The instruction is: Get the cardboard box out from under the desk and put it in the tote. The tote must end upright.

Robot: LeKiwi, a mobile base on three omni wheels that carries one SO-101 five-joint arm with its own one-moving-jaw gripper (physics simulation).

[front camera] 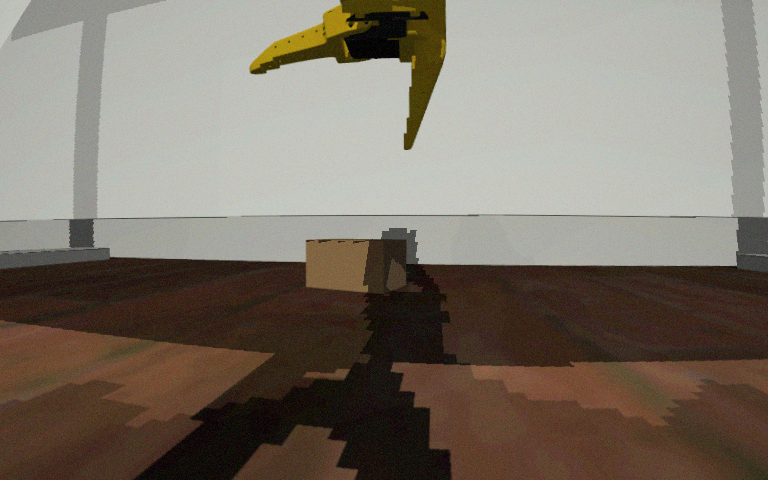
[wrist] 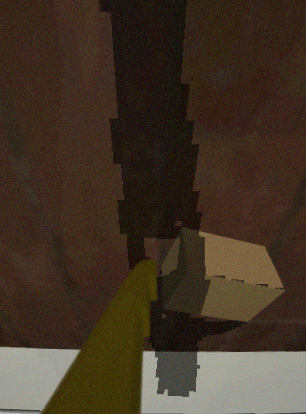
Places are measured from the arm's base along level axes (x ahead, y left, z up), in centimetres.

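Pixels of known places: hand at its tool point: (front camera: pixel 403 142) (wrist: pixel 156 274).
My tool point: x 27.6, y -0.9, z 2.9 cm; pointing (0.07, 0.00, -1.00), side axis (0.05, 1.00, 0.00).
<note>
Behind a point stands the place of what it marks.
The cardboard box (front camera: pixel 338 264) @(x 39.1, y 5.1, z -6.4 cm) (wrist: pixel 242 262) @(x 39.3, y 5.6, z -6.1 cm) stands on the floor in front of the wall, a little left of the middle in the front camera view. In the wrist view it lies beyond and to the right of the notched jaw's tip. My gripper (front camera: pixel 329 110) is wide open and empty, raised well above the floor and nearer than the box. In the wrist view one jaw shows and the moving jaw is out of the picture. The tote does not show in either view.
A pale wall (front camera: pixel 538 141) @(x 65.4, y -26.9, z 13.3 cm) (wrist: pixel 250 380) @(x 68.9, y 10.3, z -4.6 cm) stands behind the box. Grey desk legs (front camera: pixel 81 232) (front camera: pixel 752 234) stand at the left and right, with a grey foot bar (front camera: pixel 50 258) @(x 56.7, y 59.3, z -7.8 cm) on the floor at the left. Dark shadow crosses the wooden floor (front camera: pixel 538 418) @(x 14.8, y -4.8, z -8.9 cm) (wrist: pixel 60 175) @(x 30.5, y -8.9, z -8.9 cm).
</note>
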